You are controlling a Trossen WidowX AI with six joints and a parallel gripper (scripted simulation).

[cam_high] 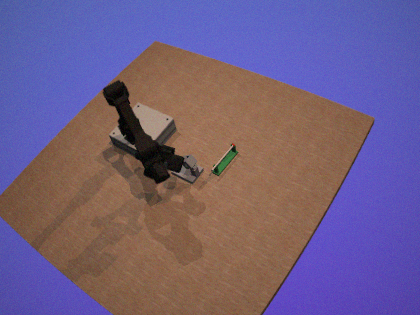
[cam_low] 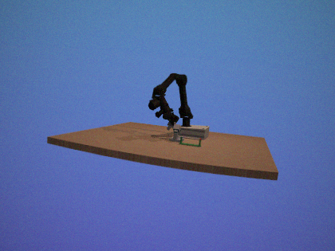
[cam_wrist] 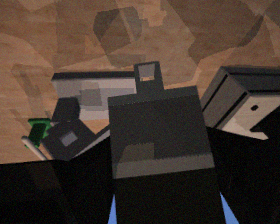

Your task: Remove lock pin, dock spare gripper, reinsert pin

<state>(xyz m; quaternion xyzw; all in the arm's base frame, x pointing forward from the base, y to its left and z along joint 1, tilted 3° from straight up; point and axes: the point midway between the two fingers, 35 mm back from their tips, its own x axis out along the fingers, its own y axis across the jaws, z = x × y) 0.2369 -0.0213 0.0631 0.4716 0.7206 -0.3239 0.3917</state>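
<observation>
My gripper tip is 14 cm short of the green rack, 18 cm to the right of it and 8 cm above it. Also, from my gripper tip: spare gripper 1 cm to the right, 1 cm above; grey mount 6 cm ahead, 5 cm to the left, 5 cm below.
</observation>
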